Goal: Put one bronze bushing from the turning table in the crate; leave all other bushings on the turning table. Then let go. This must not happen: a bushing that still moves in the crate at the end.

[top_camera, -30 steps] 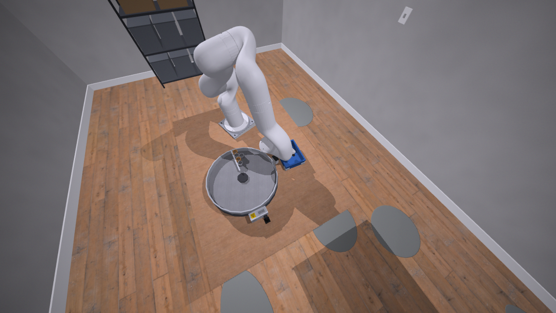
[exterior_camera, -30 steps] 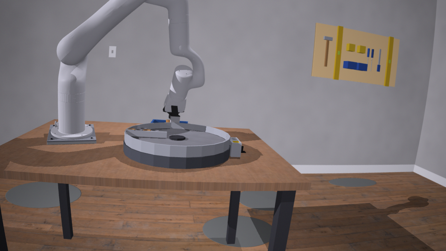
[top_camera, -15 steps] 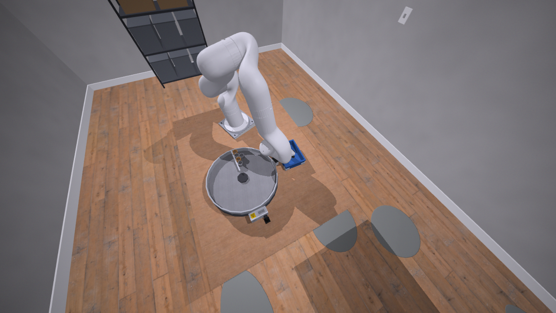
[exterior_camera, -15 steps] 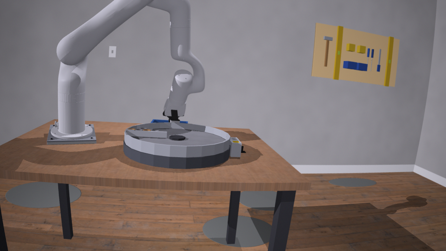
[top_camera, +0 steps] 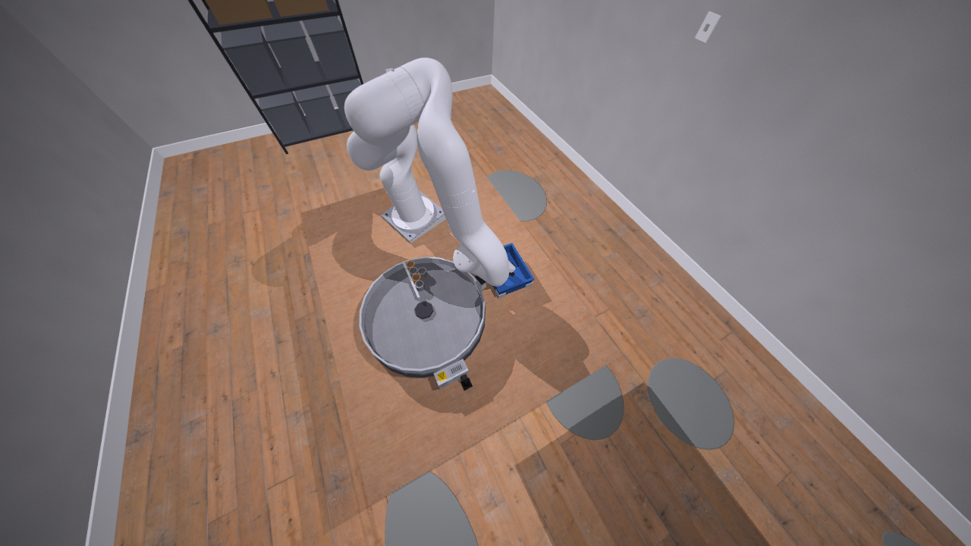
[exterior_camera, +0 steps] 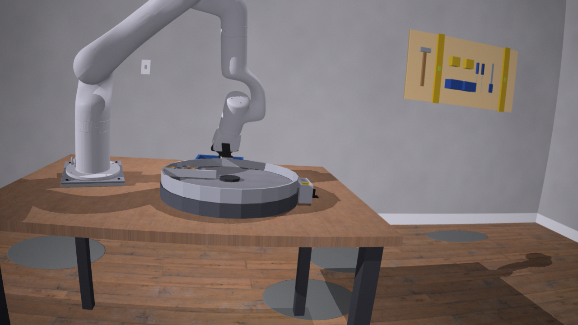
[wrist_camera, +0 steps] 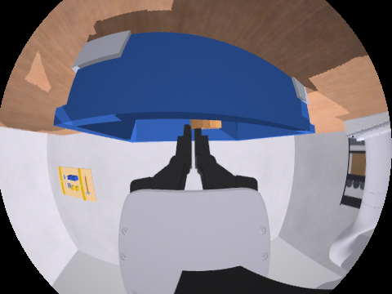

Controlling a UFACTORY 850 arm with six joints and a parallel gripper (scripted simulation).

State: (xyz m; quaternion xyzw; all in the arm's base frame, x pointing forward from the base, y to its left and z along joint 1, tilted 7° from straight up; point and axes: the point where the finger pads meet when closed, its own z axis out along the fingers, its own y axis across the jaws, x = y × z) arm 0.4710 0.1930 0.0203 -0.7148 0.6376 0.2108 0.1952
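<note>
My gripper is now 1 cm past the blue crate and 4 cm above it. The rest, counted from my hand: turning table 1 cm behind, 36 cm to the right, 1 cm below.
</note>
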